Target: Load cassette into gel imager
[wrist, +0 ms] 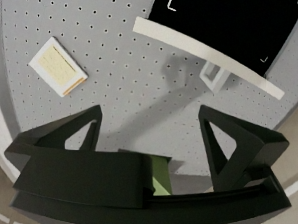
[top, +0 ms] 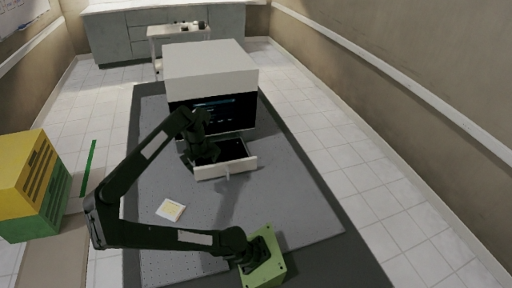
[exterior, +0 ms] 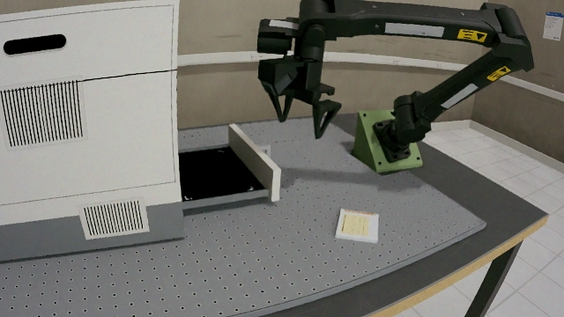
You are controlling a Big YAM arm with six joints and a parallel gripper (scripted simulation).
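Right now the cassette is 60 mm behind my hand, 150 mm to the left of it and 150 mm below it. From my hand the other things lie so: imager drawer (170 mm ahead, 110 mm to the right, 100 mm below).
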